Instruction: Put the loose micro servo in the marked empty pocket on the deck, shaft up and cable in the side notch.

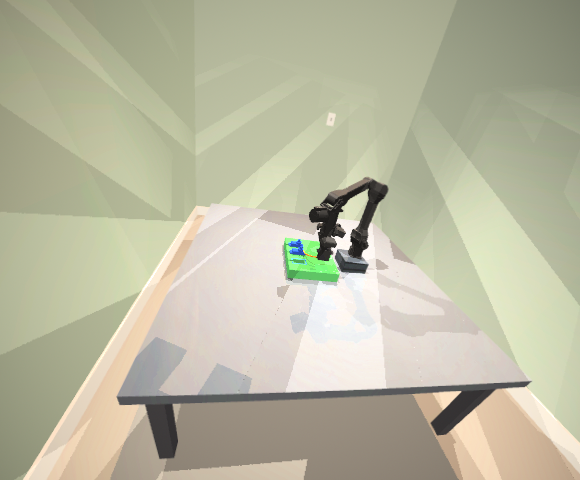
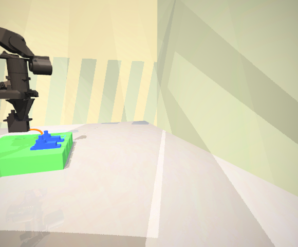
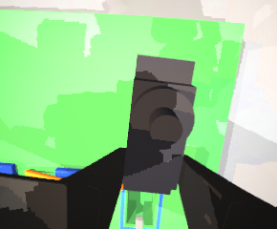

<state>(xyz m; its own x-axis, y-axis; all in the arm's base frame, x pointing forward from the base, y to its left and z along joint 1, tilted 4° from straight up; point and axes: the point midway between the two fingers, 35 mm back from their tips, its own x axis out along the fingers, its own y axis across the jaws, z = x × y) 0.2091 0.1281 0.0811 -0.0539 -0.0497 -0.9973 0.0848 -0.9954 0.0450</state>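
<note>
Now: gripper tip 80 mm to the left of the green deck and 100 mm above it.
</note>
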